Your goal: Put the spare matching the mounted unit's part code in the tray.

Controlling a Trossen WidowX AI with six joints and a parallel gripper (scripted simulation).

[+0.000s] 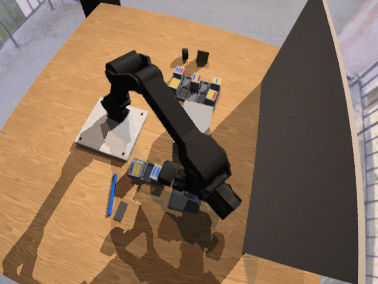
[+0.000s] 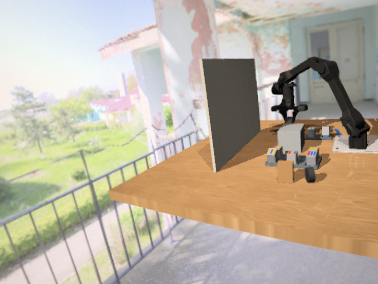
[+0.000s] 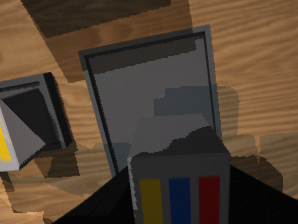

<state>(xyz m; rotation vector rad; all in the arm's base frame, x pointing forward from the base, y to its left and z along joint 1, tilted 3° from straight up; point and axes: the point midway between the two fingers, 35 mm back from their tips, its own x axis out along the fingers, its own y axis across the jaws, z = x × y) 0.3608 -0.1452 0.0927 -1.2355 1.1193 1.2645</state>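
Now: gripper tip 7 cm above the dark grey tray and 1 cm past it. Also, from my gripper tip: grey spare block 2 cm above; then grey mounted unit 20 cm to the left, 8 cm behind, 2 cm below; then blue pen 22 cm behind, 12 cm to the right, 7 cm below.
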